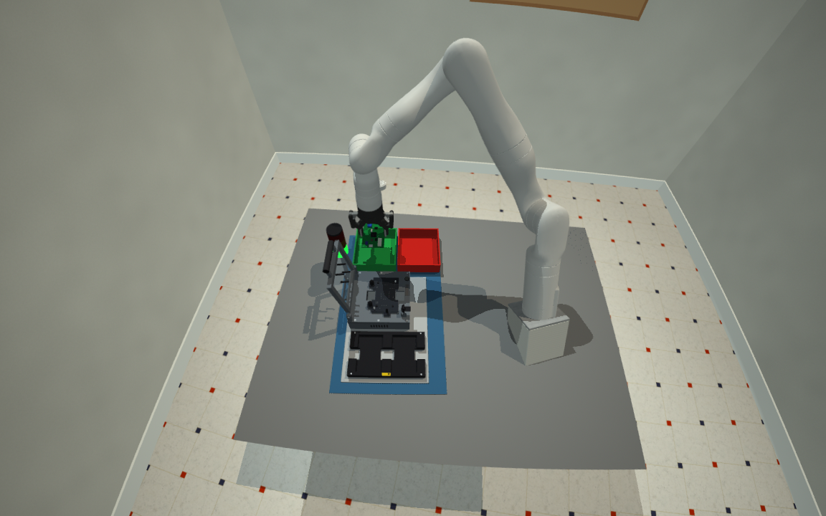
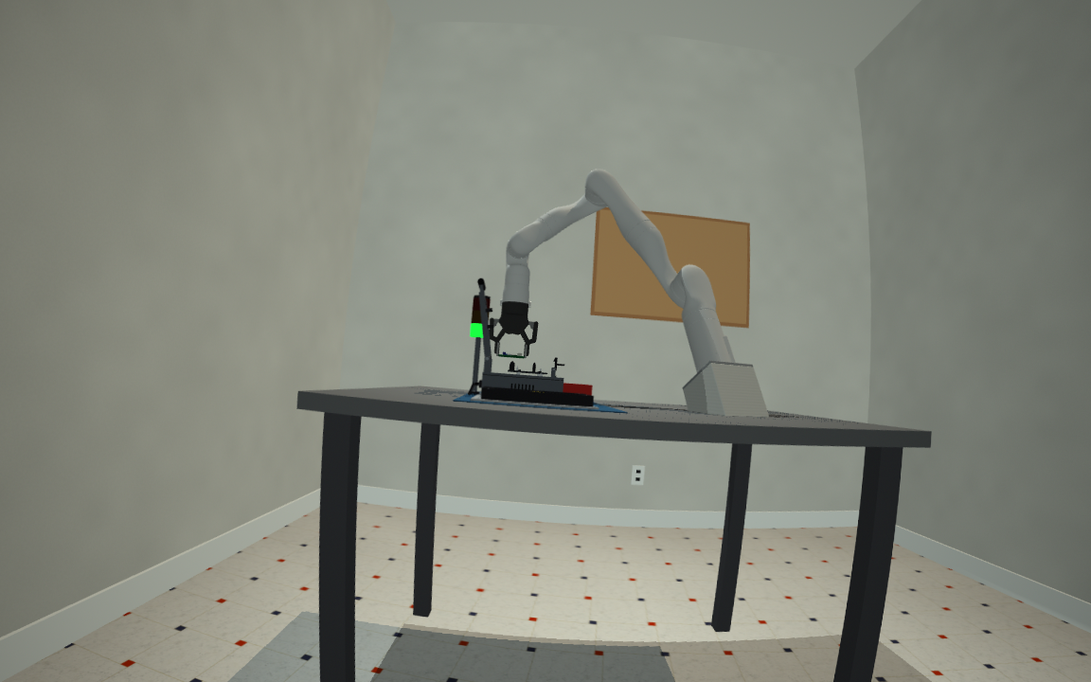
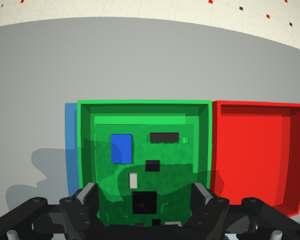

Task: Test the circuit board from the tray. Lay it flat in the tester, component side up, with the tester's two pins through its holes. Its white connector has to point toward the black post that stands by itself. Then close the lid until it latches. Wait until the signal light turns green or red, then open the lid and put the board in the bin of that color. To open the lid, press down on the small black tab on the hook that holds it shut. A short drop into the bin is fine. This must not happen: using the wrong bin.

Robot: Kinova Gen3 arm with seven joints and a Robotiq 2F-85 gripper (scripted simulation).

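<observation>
Now: hand 100 mm above the green bin. Round my hand: red bin: 150 mm behind, 20 mm to the right, 100 mm below; then green circuit board: 10 mm below; then tester lid: 50 mm ahead, 210 mm to the left, 70 mm above.
</observation>
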